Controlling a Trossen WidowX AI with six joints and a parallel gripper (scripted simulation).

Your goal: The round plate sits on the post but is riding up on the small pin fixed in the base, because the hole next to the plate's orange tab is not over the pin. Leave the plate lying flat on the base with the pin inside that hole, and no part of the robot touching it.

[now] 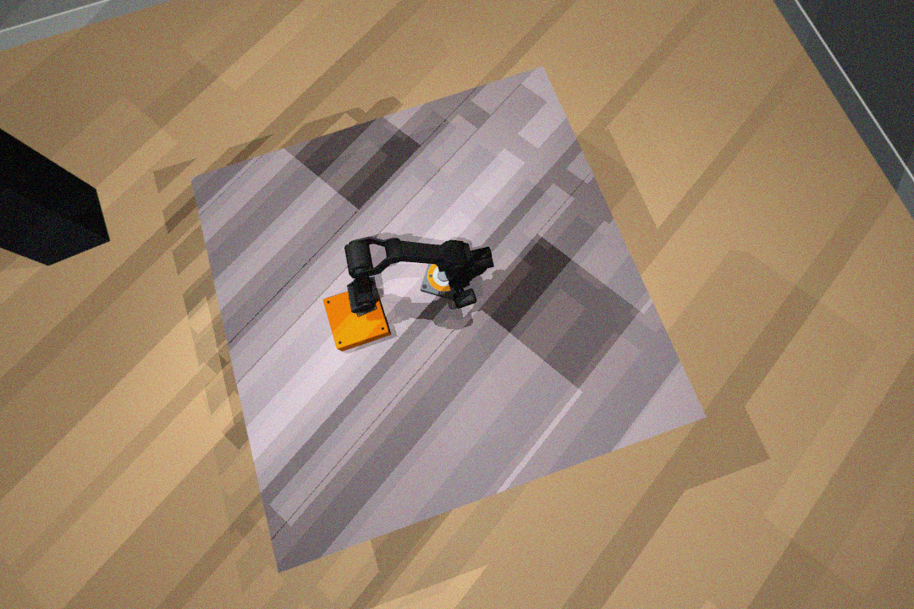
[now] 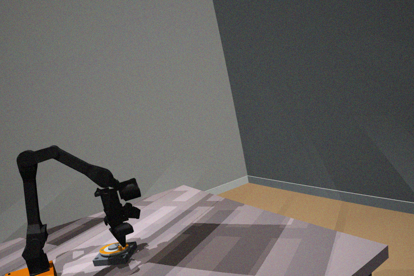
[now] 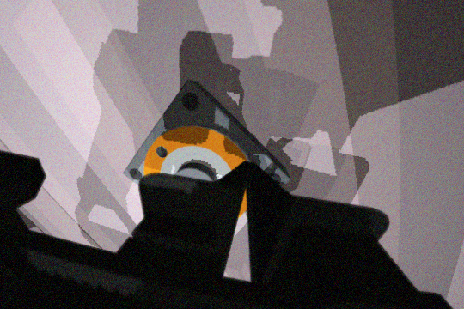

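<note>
Right now my gripper tip is 2 cm to the right of the round plate, 2 cm past it and 1 cm above it. From my gripper tip the other things lie so: square base: 5 cm to the left, 3 cm behind, 2 cm below.
</note>
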